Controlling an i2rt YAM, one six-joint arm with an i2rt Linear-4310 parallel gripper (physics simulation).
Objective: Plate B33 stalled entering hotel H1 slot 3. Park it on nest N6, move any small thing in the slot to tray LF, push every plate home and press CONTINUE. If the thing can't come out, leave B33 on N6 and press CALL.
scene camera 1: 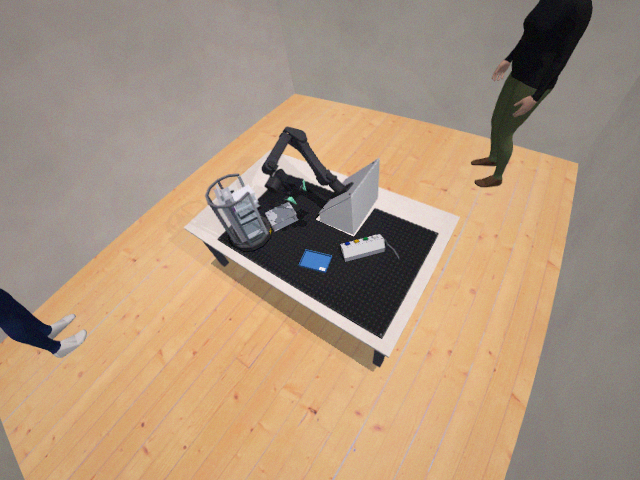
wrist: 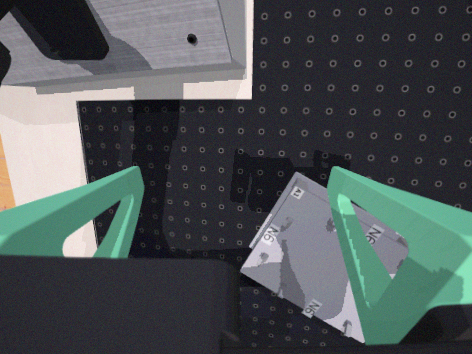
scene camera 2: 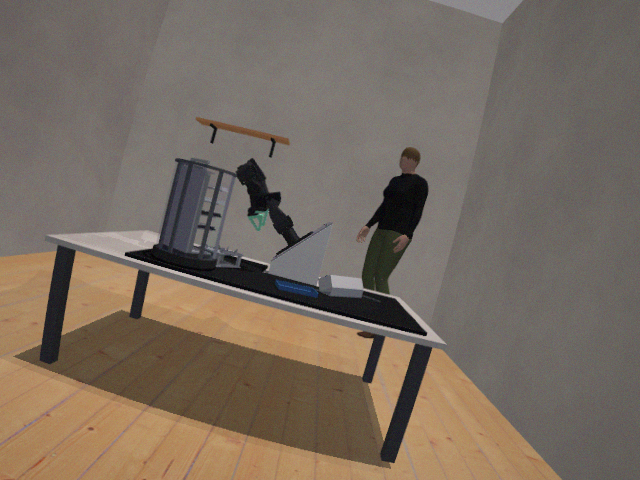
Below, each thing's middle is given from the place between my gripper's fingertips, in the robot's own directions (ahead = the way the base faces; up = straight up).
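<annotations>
With the round plate rack (scene camera 2: pixel 198 198) to measure from, I find my hand 21 cm to the left of it, 27 cm short of it and, finally, 1 cm below it.
</annotations>
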